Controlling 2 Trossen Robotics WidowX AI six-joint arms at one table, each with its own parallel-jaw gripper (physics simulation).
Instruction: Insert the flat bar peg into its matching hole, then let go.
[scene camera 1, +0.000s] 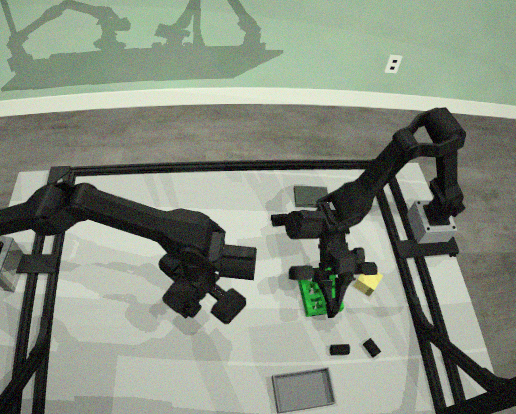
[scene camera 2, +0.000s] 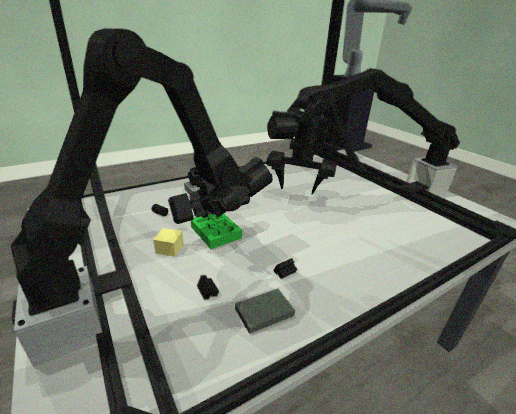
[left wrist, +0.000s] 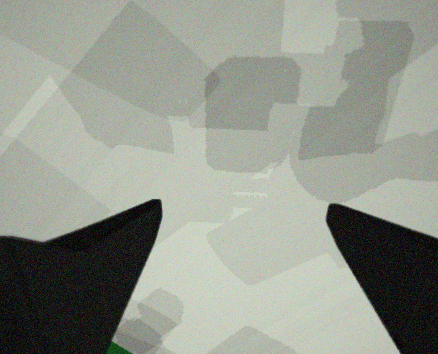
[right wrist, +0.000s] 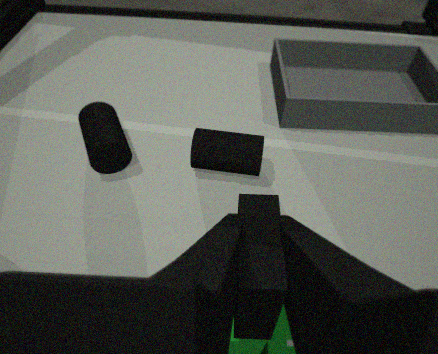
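The right gripper (scene camera 1: 331, 312) (right wrist: 258, 220) is shut on a black flat bar peg (right wrist: 259, 245), which stands lengthwise between its fingers, with its top end showing above the fingertips. The green hole board (scene camera 1: 311, 304) (scene camera 2: 218, 242) (right wrist: 250, 346) lies flat under that gripper. In the right wrist view the peg's lower end is over the green board; I cannot tell whether it is in a hole, as the fingers hide much of that area. The left gripper (scene camera 1: 206, 303) (scene camera 2: 297, 190) (left wrist: 245, 203) is open and empty above the table, away from the board; a green board corner (left wrist: 119, 349) shows in its wrist view.
A yellow block (scene camera 1: 369, 284) (scene camera 2: 168, 242) sits beside the board. Two black pegs (scene camera 1: 339, 349) (scene camera 1: 371, 347) (right wrist: 226, 151) (right wrist: 105, 137) lie towards a grey tray (scene camera 1: 273, 395) (right wrist: 350, 116). Two black pieces (scene camera 2: 207, 287) (scene camera 2: 285, 268) lie near a grey-green slab (scene camera 1: 310, 196) (scene camera 2: 265, 310).
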